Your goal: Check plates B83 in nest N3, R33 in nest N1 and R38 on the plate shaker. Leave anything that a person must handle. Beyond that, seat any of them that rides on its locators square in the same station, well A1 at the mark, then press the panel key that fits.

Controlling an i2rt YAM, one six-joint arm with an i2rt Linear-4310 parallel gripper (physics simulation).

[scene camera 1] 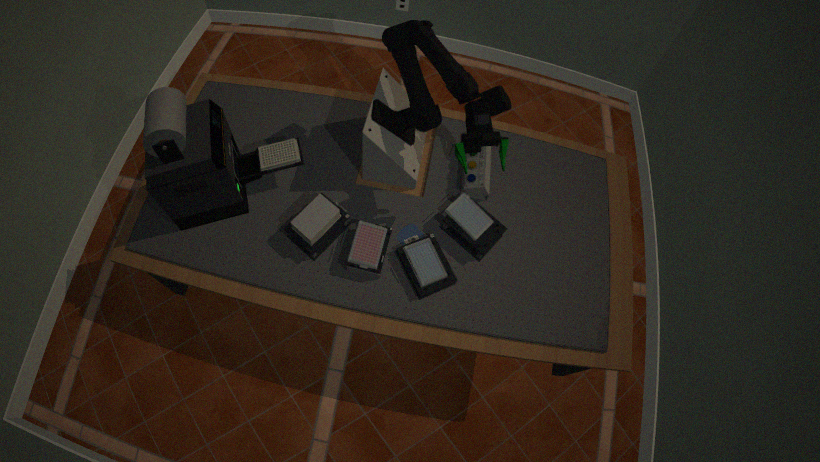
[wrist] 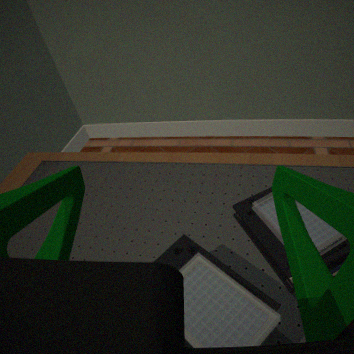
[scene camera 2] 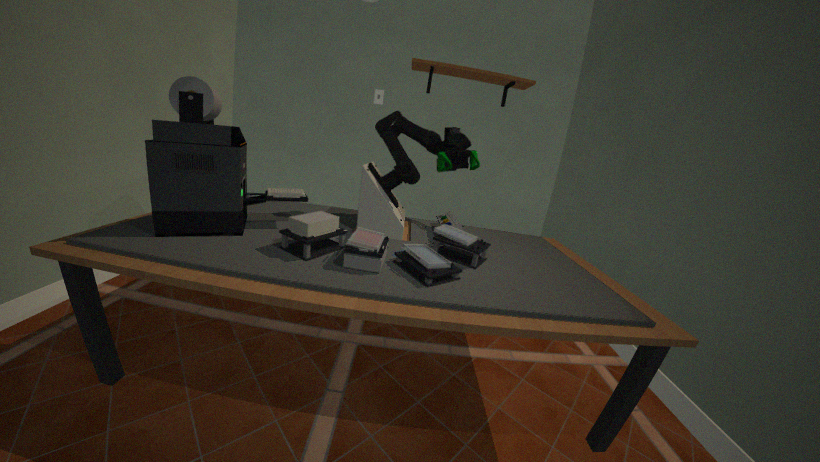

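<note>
My gripper (scene camera 1: 483, 170) (scene camera 2: 459, 161) (wrist: 178, 176) is open and empty, high above the key panel (scene camera 1: 480, 187) (scene camera 2: 445, 219). Yellow and blue keys show in scene camera 1; the gripper hides part of the panel. A pale plate (scene camera 1: 468, 216) (scene camera 2: 456, 234) (wrist: 225, 305) lies on the right dark stand. A second pale plate (scene camera 1: 425, 261) (scene camera 2: 425, 255) (wrist: 300, 219) lies on the front dark stand. A pink plate (scene camera 1: 368, 245) (scene camera 2: 367, 238) lies on a pale-bodied station. A thick off-white plate (scene camera 1: 315, 218) (scene camera 2: 313, 223) lies on the left stand. Labels, A1 marks and exact seating are too small to tell.
A dark machine (scene camera 1: 197, 189) (scene camera 2: 197, 183) with a roll on top stands at the left. Its extended carriage holds a white well plate (scene camera 1: 279, 154) (scene camera 2: 286, 192). The arm's slanted white mount (scene camera 1: 381, 154) (scene camera 2: 372, 198) stands at the back. A wall shelf (scene camera 2: 470, 73) hangs behind the arm.
</note>
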